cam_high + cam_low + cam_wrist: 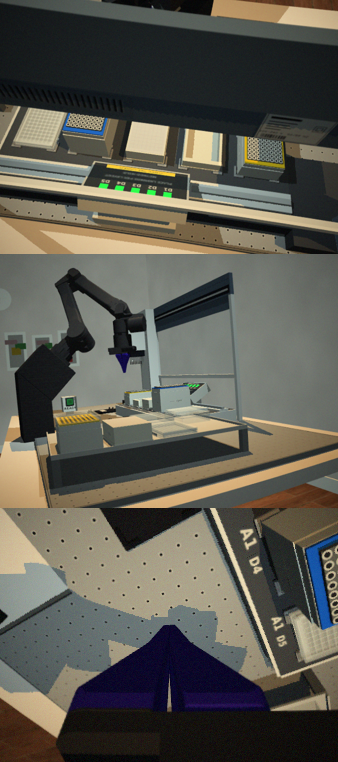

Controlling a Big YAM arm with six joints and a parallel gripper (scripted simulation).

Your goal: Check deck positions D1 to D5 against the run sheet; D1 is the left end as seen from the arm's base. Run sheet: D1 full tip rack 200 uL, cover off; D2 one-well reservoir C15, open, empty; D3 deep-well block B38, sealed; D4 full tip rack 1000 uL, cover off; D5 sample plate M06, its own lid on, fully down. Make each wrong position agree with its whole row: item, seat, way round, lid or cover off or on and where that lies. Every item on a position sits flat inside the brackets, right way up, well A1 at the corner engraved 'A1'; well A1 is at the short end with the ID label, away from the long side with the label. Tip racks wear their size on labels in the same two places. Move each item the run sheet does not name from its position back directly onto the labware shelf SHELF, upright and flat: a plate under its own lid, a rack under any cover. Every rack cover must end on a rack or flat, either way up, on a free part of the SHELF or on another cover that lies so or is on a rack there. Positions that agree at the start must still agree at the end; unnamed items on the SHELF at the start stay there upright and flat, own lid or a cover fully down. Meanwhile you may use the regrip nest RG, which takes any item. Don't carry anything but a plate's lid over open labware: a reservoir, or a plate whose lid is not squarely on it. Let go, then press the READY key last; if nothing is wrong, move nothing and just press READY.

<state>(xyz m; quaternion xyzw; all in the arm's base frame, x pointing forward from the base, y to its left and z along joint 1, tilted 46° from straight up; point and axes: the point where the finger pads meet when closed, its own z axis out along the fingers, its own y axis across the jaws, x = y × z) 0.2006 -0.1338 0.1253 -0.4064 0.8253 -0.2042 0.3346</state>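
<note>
The ready key is 480 mm to the left of my hand, 140 mm below it and 70 mm behind it. From my hand the other things lie so: regrip nest: 210 mm below, 80 mm to the left, 20 mm ahead; then one-well reservoir: 190 mm ahead, 160 mm below, 150 mm to the left; then blue-topped tip rack: 140 mm ahead, 100 mm to the right, 100 mm below.
</note>
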